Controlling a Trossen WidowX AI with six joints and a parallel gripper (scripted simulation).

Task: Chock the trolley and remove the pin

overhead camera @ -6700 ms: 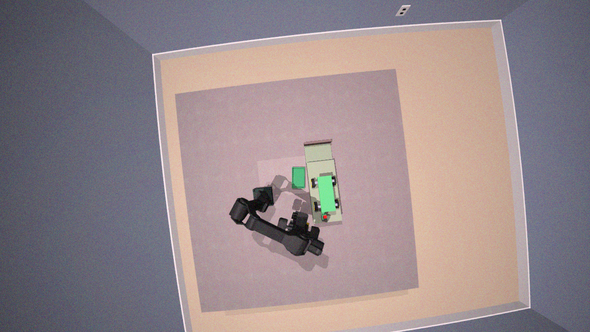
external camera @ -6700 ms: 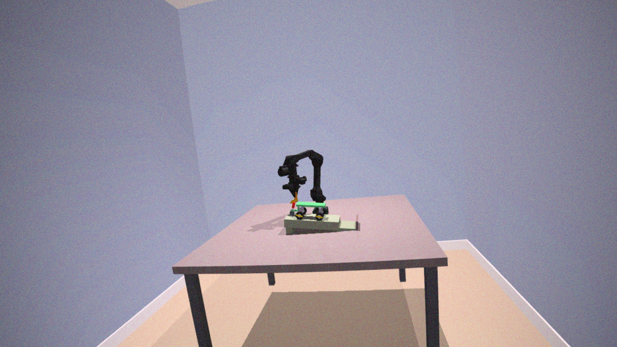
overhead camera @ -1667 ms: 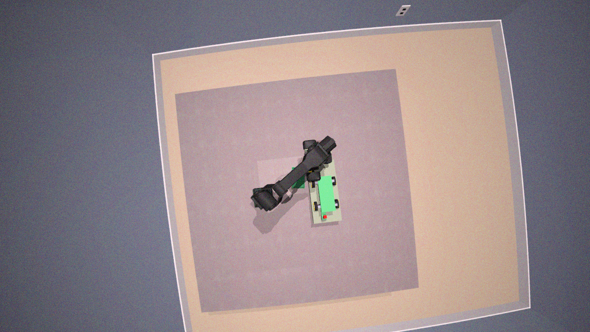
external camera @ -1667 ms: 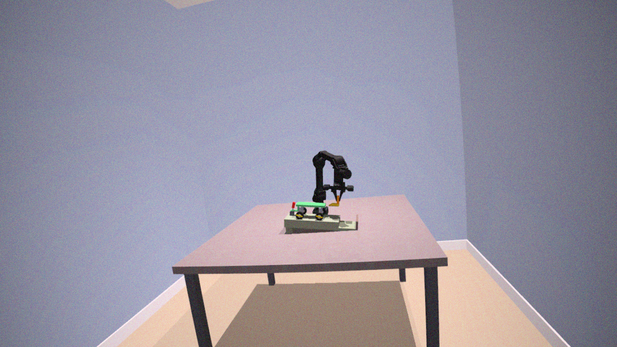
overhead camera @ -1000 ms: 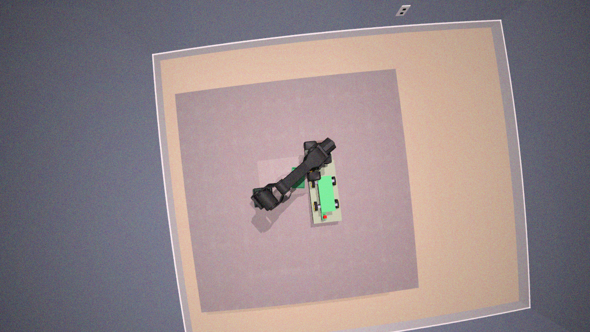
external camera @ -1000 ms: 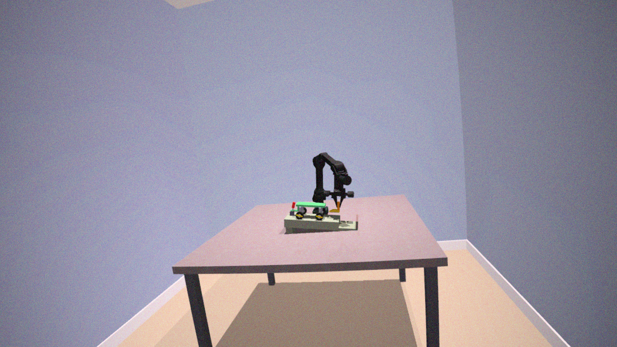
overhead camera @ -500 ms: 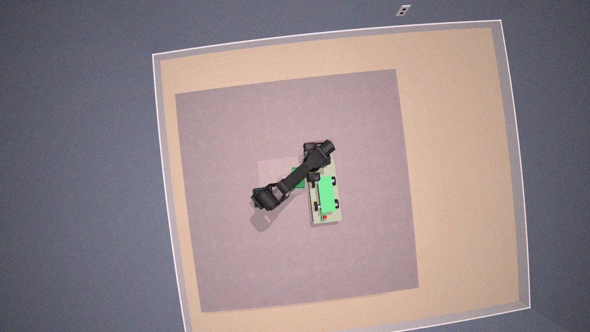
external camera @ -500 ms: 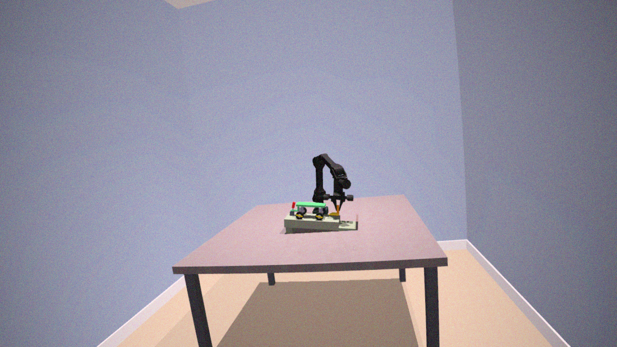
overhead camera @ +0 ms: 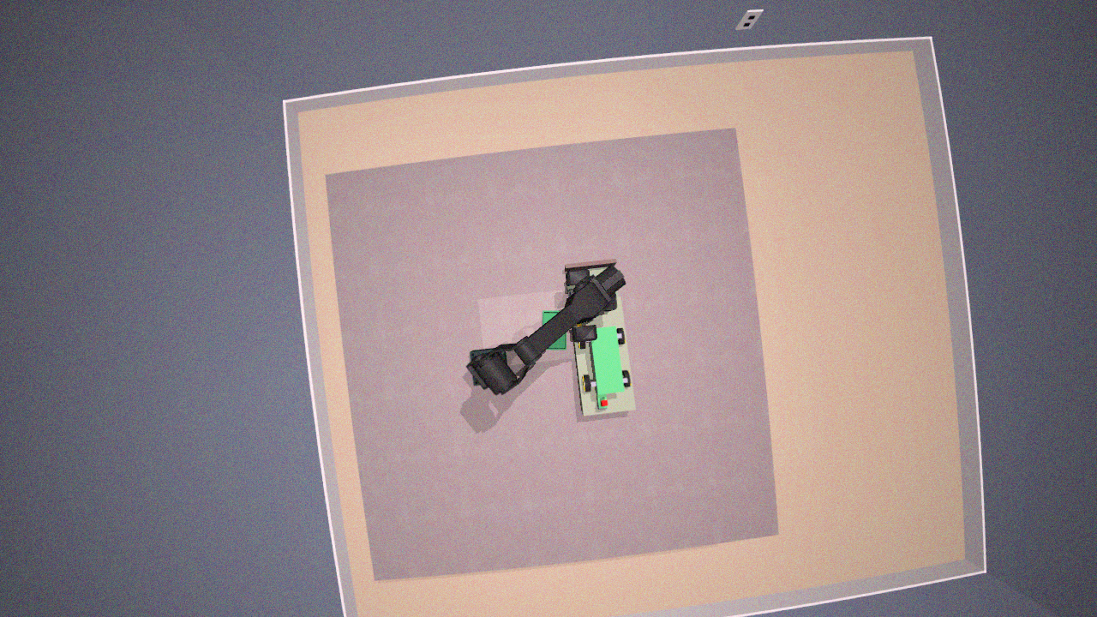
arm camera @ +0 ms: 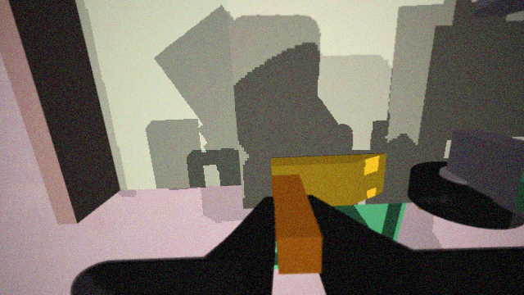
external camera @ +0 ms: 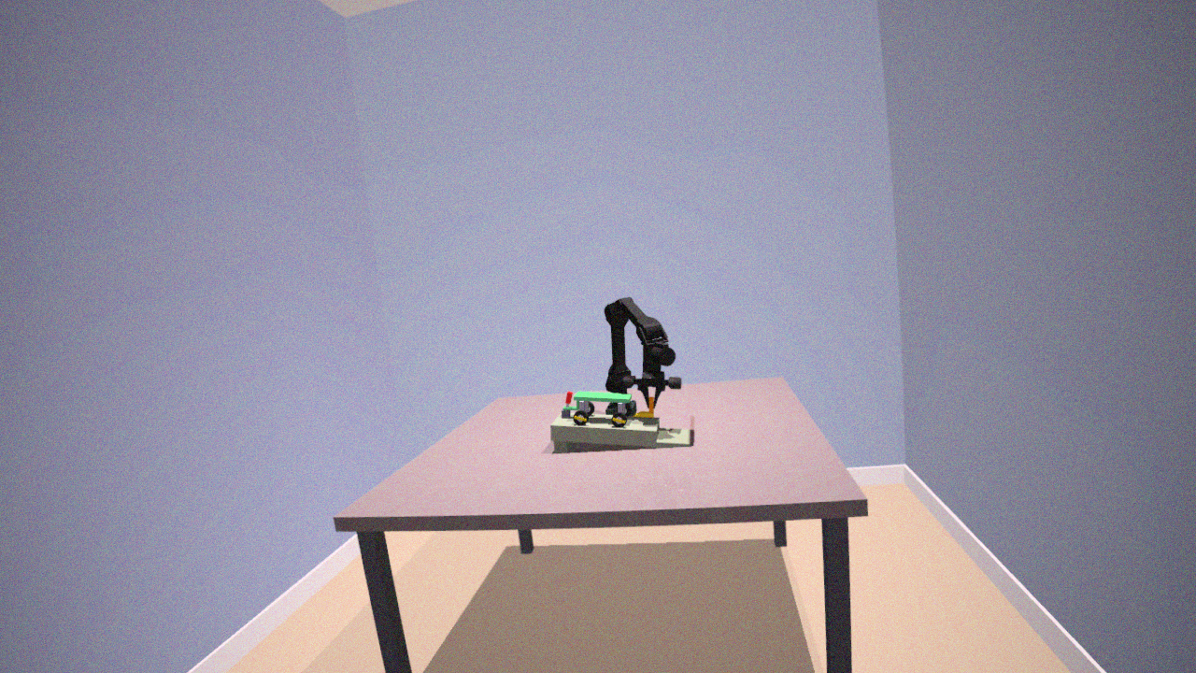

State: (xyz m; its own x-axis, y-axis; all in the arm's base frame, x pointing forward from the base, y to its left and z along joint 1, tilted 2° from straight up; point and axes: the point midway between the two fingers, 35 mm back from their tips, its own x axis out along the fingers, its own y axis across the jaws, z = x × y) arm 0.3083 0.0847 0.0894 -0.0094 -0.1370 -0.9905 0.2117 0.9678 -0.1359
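Now: gripper tip 260 mm to the left of the red-headed stop pin, 40 mm below it and 20 mm past it. Also, from my gripper tip: yellow chock 20 mm to the right, 10 mm below; dark stop wall 110 mm to the left, 80 mm ahead, 60 mm below; green tray 100 mm below, 80 mm behind, 40 mm to the right.
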